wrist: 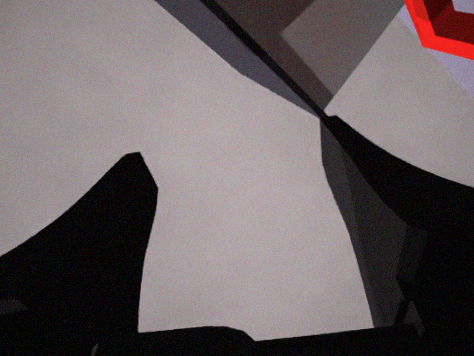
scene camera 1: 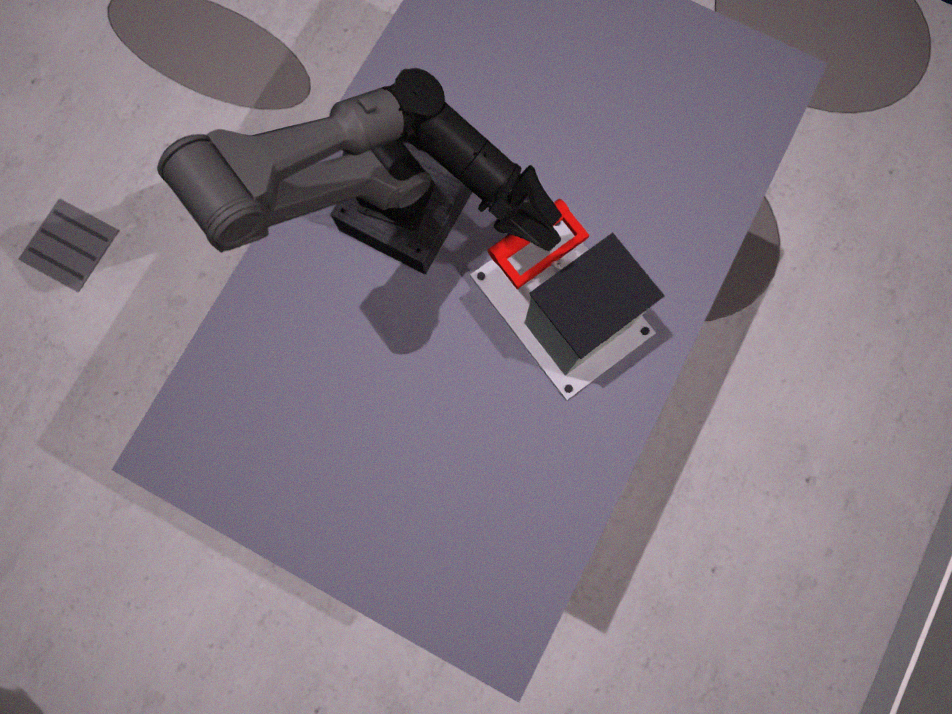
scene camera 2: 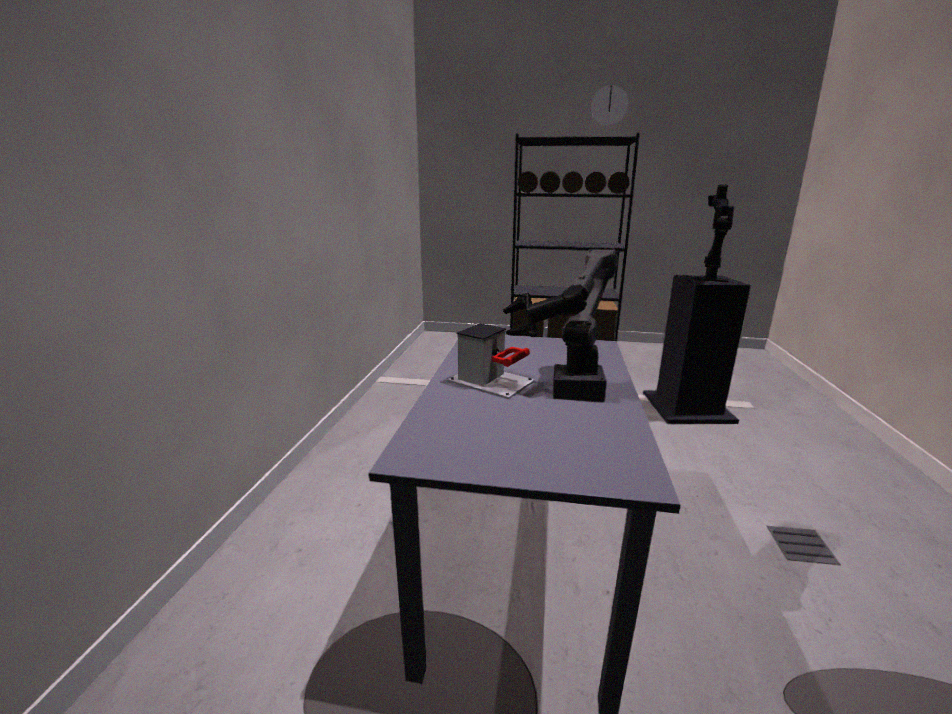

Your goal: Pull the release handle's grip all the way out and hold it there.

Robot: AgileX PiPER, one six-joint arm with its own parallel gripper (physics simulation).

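Observation:
The release handle's red rectangular grip (scene camera 1: 507, 267) (scene camera 2: 503, 360) (wrist: 450, 46) stands out from a grey box with a dark top (scene camera 1: 596, 294) (scene camera 2: 478, 361). The box sits on a white base plate (scene camera 1: 513, 315) with dark bolts. My gripper (scene camera 1: 556, 231) (scene camera 2: 509, 321) (wrist: 232, 155) is open, with its fingers well apart and nothing between them. In scene camera 2 it hangs above the height of the grip. In scene camera 1 its fingertips overlap the grip's far end. In the wrist view the grip shows at the upper right corner, outside the fingers.
The purple-grey table (scene camera 1: 369, 461) (scene camera 2: 530, 449) carries the arm's base (scene camera 1: 399, 230) (scene camera 2: 579, 384) close beside the plate. A black shelf rack (scene camera 2: 514, 222) stands behind the table. A black pedestal (scene camera 2: 707, 345) with a second arm stands at the right.

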